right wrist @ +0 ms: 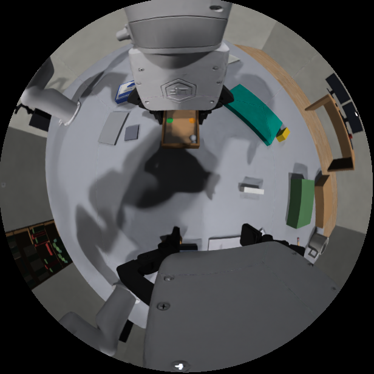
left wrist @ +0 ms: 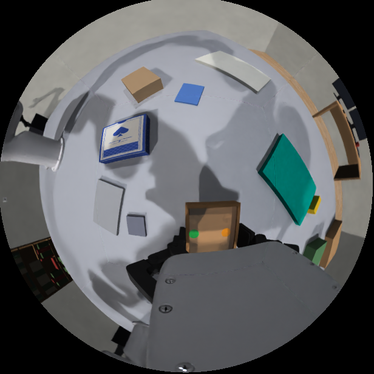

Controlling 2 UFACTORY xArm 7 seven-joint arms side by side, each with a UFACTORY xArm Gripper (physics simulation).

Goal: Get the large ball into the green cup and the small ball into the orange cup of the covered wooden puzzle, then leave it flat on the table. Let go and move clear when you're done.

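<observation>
The covered wooden puzzle [left wrist: 187,220] [right wrist: 181,145] is a shallow brown tray held above the table. My left gripper [left wrist: 211,235] [right wrist: 180,117] is shut on it, one finger at each side wall. The green cup [left wrist: 193,234] [right wrist: 170,120] and the orange cup [left wrist: 225,232] [right wrist: 191,120] show inside. A grey ball [right wrist: 193,137] lies in the corner on the orange cup's side, at the end toward my right gripper; I cannot tell which ball it is. No second ball shows clearly, and my gripper body hides part of the tray in the left wrist view. My right gripper [right wrist: 211,236] is open and apart from the puzzle.
A blue card box [left wrist: 125,139] [right wrist: 124,92], grey slabs [left wrist: 108,206] [right wrist: 114,128], a brown box [left wrist: 142,84] and a blue square [left wrist: 189,94] lie on the table. A teal slab [left wrist: 289,178] [right wrist: 255,114], yellow cube [left wrist: 314,204] [right wrist: 283,134], white block [right wrist: 253,190] and green block [right wrist: 300,203] lie on the right.
</observation>
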